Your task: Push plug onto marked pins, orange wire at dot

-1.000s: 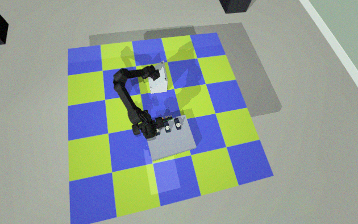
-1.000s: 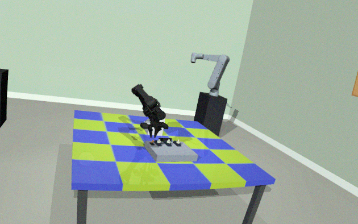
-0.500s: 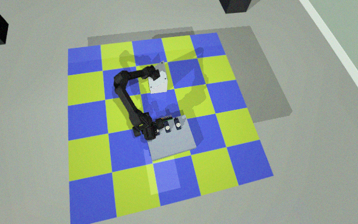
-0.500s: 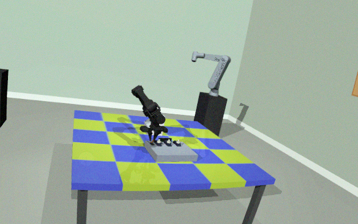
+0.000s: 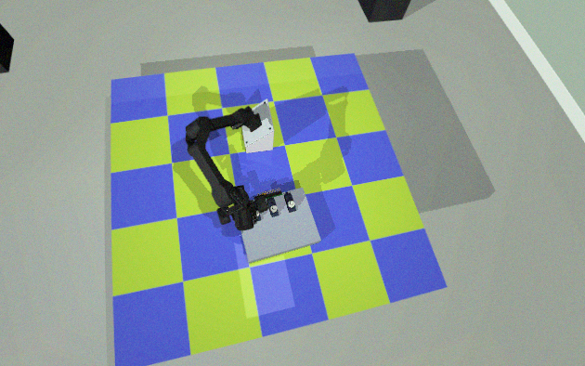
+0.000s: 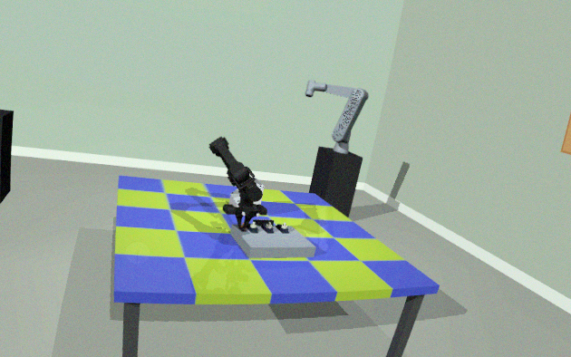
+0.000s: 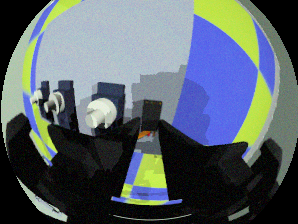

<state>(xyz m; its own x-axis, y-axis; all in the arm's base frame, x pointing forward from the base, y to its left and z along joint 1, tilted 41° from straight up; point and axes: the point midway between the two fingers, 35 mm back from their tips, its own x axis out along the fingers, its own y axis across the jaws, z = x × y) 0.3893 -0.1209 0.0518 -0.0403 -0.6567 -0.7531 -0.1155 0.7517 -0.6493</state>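
My gripper tip is 8 cm to the right of the blue band, 6 cm past it and 2 cm below it. Round my gripper tip: grey printed holder (13 cm to the left, 10 cm ahead, 3 cm below).
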